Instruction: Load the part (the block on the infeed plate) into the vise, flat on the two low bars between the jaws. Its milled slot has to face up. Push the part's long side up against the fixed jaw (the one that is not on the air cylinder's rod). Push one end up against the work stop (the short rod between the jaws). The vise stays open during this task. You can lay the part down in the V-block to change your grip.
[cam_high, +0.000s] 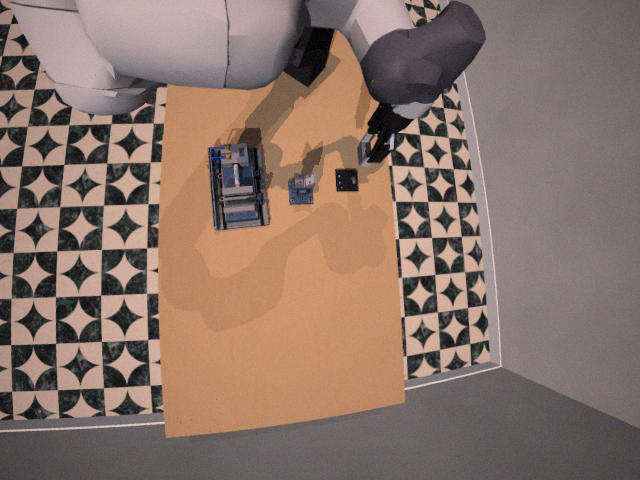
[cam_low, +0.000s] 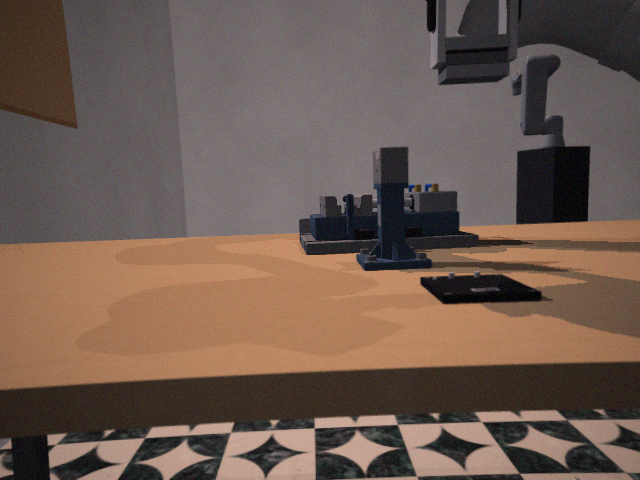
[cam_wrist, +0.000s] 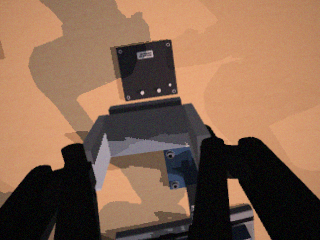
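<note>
The part is 10 mm to the left of my hand and 30 mm below it. From my hand the other things lie so: work stop 30 mm behind, 360 mm to the right, 170 mm below; infeed plate 10 mm to the left, 250 mm below; air cylinder rod 130 mm behind, 380 mm to the right, 180 mm below.
</note>
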